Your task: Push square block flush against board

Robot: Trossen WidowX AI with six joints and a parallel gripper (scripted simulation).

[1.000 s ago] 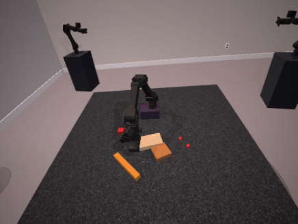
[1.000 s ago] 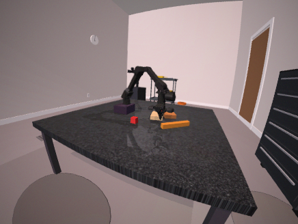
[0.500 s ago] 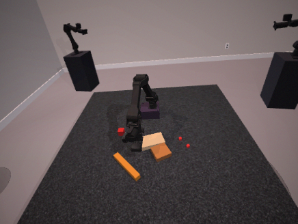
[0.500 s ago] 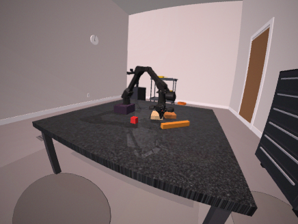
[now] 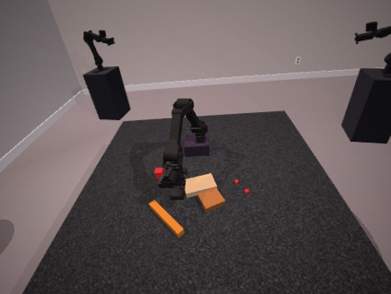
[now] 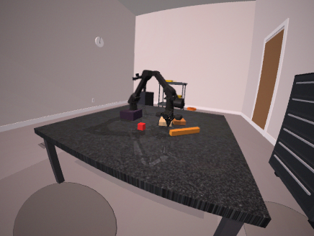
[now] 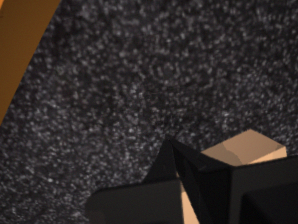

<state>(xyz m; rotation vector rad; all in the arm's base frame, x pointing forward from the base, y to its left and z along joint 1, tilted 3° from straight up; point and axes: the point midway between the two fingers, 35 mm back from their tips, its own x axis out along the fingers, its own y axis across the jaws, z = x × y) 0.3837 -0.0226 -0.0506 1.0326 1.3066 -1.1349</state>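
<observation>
Now: gripper tip 80 mm to the right of the tan flat block, 70 mm past it and 10 mm below it. The rest, counted from my gripper tip: red cube 160 mm to the right, 120 mm behind, 20 mm above; long orange board 150 mm ahead, 30 mm to the right, 10 mm above; orange-brown square block 150 mm to the left, 10 mm ahead, 10 mm above.
</observation>
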